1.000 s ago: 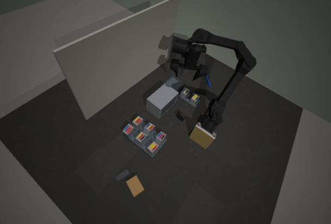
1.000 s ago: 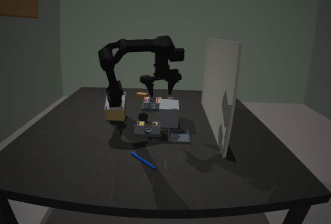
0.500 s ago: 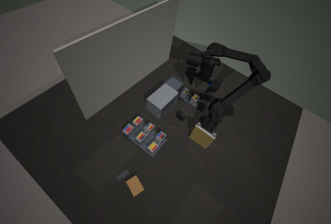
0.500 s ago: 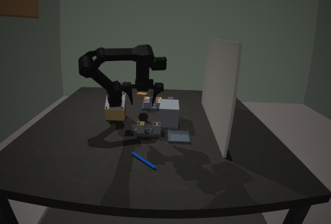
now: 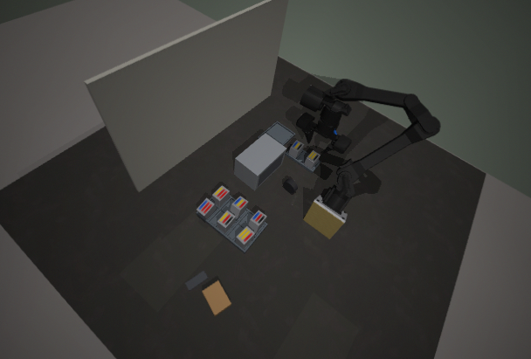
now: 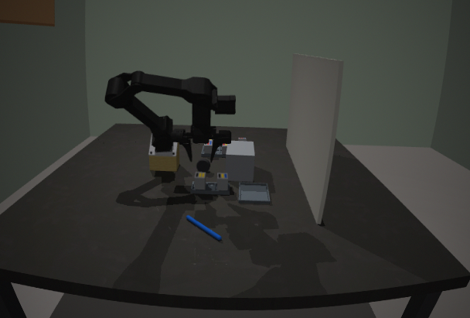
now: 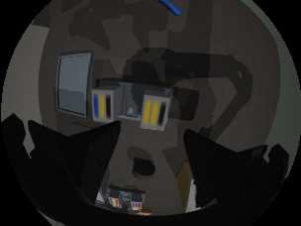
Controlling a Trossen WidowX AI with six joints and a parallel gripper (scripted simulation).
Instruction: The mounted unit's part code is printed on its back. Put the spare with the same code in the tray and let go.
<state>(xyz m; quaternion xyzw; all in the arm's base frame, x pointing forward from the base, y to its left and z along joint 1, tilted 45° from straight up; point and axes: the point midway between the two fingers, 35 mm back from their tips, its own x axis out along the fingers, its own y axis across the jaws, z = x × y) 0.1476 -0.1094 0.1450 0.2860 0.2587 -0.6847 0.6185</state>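
Now: the grey spare 6 cm below my gripper tip. From my gripper tip the other things lie so: blue pen: 24 cm to the right, 9 cm below, 1 cm ahead; then grey mounted unit: 15 cm to the left, 14 cm ahead, 5 cm below; then dark tray: 17 cm ahead, 10 cm below, 3 cm to the right.
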